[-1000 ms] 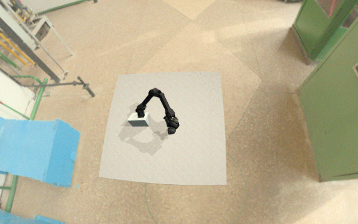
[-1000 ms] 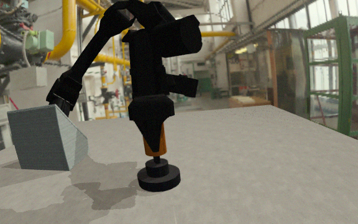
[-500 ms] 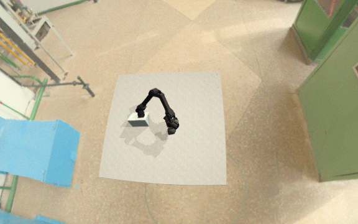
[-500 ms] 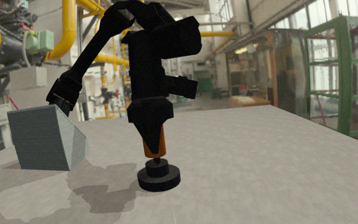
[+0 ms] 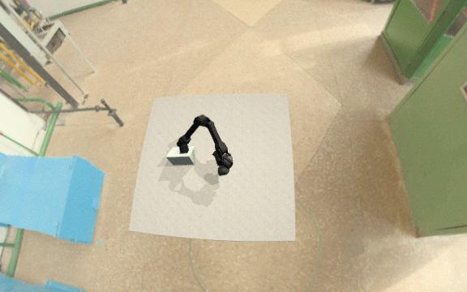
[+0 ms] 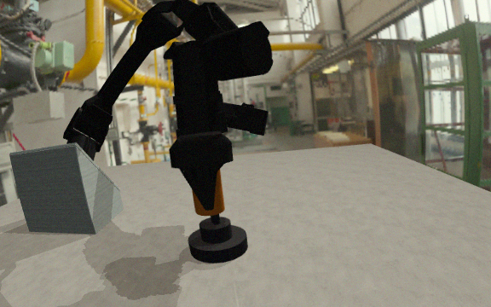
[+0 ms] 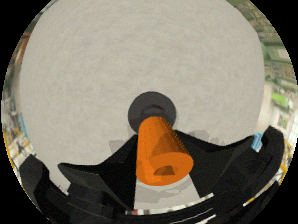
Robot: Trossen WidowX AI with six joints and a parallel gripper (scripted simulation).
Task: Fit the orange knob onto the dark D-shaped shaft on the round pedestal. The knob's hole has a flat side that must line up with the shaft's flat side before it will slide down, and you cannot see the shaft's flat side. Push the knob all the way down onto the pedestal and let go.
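My gripper tip is now 40 mm above the dark round pedestal. The rest, counted from my gripper tip: orange knob 20 mm above.
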